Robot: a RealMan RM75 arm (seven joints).
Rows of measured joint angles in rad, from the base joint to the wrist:
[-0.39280, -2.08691, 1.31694, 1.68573, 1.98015, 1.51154, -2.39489]
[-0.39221, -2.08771, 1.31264, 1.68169, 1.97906, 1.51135, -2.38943]
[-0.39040, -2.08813, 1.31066, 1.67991, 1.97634, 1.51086, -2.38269]
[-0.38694, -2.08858, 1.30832, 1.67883, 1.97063, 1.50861, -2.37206]
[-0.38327, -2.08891, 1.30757, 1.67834, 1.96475, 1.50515, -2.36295]
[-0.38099, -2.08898, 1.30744, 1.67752, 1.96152, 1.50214, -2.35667]
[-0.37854, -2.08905, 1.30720, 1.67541, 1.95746, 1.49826, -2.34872]
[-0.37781, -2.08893, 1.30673, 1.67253, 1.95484, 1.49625, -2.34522]
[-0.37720, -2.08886, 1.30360, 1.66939, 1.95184, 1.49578, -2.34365]
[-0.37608, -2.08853, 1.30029, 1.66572, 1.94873, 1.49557, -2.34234]
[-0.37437, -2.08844, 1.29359, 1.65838, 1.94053, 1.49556, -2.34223]
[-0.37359, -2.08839, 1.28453, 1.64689, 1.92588, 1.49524, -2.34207]
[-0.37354, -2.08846, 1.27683, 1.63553, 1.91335, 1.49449, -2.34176]
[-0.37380, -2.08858, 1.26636, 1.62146, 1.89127, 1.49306, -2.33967]
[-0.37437, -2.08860, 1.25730, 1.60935, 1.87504, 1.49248, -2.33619]
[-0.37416, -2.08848, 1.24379, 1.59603, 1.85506, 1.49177, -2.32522]
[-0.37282, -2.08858, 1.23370, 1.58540, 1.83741, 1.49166, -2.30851]
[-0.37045, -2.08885, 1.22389, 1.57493, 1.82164, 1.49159, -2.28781]
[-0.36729, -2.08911, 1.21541, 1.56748, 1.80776, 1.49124, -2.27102]
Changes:
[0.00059, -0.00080, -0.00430, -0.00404, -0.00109, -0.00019, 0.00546]
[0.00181, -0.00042, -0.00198, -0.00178, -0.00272, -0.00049, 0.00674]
[0.00346, -0.00045, -0.00234, -0.00108, -0.00571, -0.00225, 0.01063]
[0.00367, -0.00033, -0.00075, -0.00049, -0.00588, -0.00346, 0.00911]
[0.00228, -0.00007, -0.00013, -0.00082, -0.00323, -0.00301, 0.00628]
[0.00245, -0.00007, -0.00024, -0.00211, -0.00406, -0.00388, 0.00795]
[0.00073, 0.00012, -0.00047, -0.00288, -0.00262, -0.00201, 0.00350]
[0.00061, 0.00007, -0.00313, -0.00314, -0.00300, -0.00047, 0.00157]
[0.00112, 0.00033, -0.00331, -0.00367, -0.00311, -0.00021, 0.00131]
[0.00171, 0.00009, -0.00670, -0.00734, -0.00820, -0.00001, 0.00011]
[0.00078, 0.00005, -0.00906, -0.01149, -0.01465, -0.00032, 0.00016]
[0.00005, -0.00007, -0.00770, -0.01136, -0.01253, -0.00075, 0.00031]
[-0.00026, -0.00012, -0.01047, -0.01407, -0.02208, -0.00143, 0.00209]
[-0.00057, -0.00002, -0.00906, -0.01211, -0.01623, -0.00058, 0.00348]
[0.00021, 0.00012, -0.01351, -0.01332, -0.01998, -0.00071, 0.01097]
[0.00134, -0.00010, -0.01009, -0.01063, -0.01765, -0.00011, 0.01671]
[0.00237, -0.00027, -0.00981, -0.01047, -0.01577, -0.00007, 0.02070]
[0.00316, -0.00026, -0.00848, -0.00745, -0.01388, -0.00035, 0.01679]

